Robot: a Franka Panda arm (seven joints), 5 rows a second.
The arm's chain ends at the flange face. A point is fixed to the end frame.
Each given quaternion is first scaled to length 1.
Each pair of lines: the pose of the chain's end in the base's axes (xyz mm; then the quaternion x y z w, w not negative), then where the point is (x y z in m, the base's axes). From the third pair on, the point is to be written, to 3 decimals.
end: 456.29 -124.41 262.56 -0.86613 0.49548 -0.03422 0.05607
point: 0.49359 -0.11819 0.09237
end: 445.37 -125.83 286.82 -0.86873 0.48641 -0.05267 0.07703
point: 0.49159 -0.11597 0.11900
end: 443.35 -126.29 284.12 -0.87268 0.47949 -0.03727 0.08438
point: 0.486 -0.111 0.116
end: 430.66 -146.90 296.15 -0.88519 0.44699 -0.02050 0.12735
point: 0.474 -0.114 0.131
